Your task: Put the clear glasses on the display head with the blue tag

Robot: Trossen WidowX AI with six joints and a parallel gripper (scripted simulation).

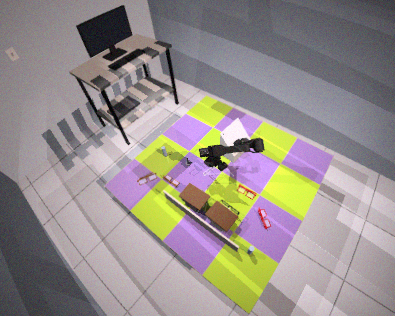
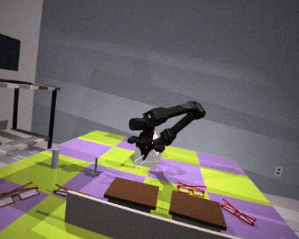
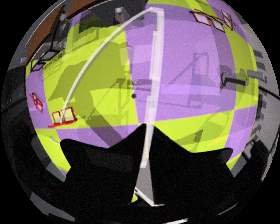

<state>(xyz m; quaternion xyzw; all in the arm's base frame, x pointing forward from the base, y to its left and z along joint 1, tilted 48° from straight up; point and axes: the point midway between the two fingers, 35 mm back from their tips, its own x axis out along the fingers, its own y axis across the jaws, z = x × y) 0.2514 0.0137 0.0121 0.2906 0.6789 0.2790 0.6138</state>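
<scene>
The grey peg is 8 cm ahead of my gripper tip, 22 cm to the right of it and 9 cm below it. Also, from my gripper tip: low grey wall: 33 cm ahead, 19 cm to the left, 6 cm below.
</scene>
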